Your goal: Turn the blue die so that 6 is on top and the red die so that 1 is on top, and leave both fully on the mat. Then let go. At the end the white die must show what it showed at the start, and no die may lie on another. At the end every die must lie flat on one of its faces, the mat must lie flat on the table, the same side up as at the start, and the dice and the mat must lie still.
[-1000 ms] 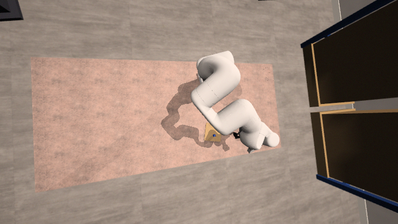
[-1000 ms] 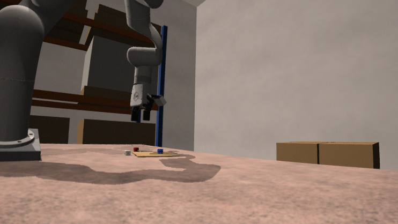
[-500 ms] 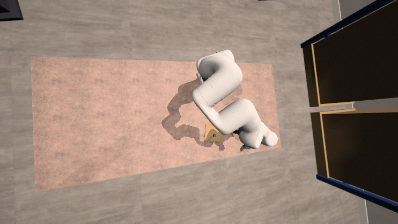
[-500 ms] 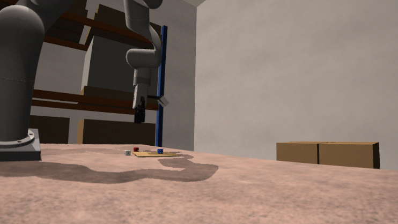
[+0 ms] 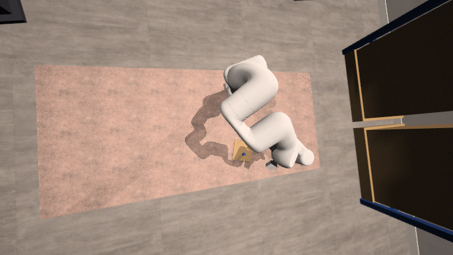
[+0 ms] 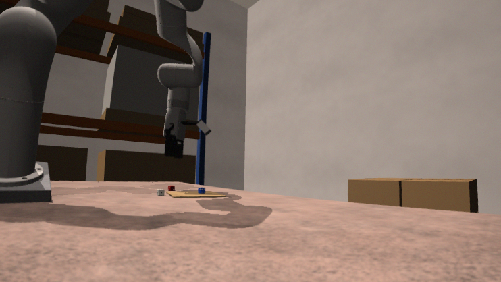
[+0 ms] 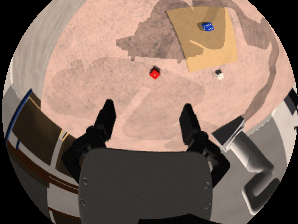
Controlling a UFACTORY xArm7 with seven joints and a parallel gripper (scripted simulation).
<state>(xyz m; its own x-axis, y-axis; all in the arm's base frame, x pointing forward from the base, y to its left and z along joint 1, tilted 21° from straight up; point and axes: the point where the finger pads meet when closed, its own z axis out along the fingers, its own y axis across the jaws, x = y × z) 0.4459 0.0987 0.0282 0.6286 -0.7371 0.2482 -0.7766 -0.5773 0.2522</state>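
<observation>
The red die is 1 cm behind my hand, 1 cm to the right of it and 11 cm below it. Also, from my hand: tan mat 3 cm behind, 15 cm to the right, 12 cm below; blue die 16 cm to the right, 11 cm below; white die 11 cm behind, 12 cm to the right, 11 cm below.
</observation>
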